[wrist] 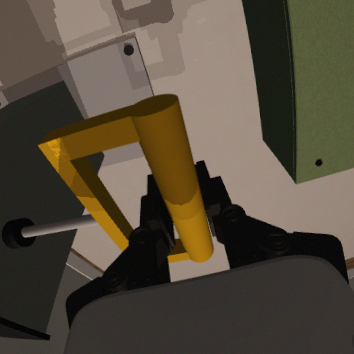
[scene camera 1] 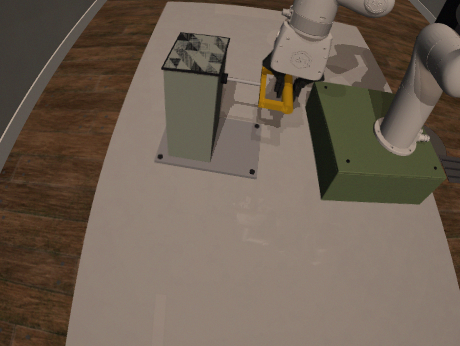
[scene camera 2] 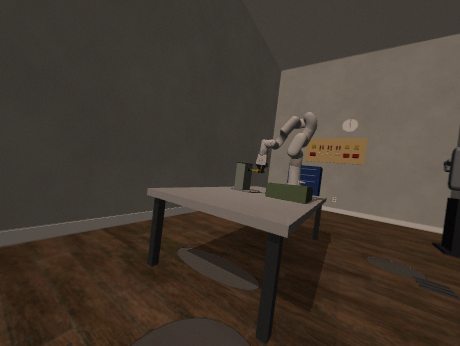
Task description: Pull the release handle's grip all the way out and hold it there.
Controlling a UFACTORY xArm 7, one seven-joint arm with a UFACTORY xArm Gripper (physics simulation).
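The release handle is a yellow frame with a thick round grip bar (scene camera 1: 288, 96) (wrist: 172, 165). A thin metal rod (scene camera 1: 243, 80) (wrist: 60, 226) joins the frame to a black collar (scene camera 1: 224, 78) (wrist: 19, 233) on the side of a grey-green post (scene camera 1: 192, 115) (scene camera 2: 242, 176). A long stretch of rod shows between collar and frame. My gripper (scene camera 1: 287, 90) (wrist: 180, 182) is shut on the grip bar, with one black finger inside the frame and one outside. In scene camera 2 the handle and gripper are small beside the post.
The post stands on a grey base plate (scene camera 1: 235, 150) (wrist: 107, 75) with dark bolts. The green box (scene camera 1: 375, 140) (scene camera 2: 289, 192) (wrist: 325, 90) under my arm's base stands to the right of the handle. Everything stands on a pale table (scene camera 1: 200, 260) (scene camera 2: 225, 202).
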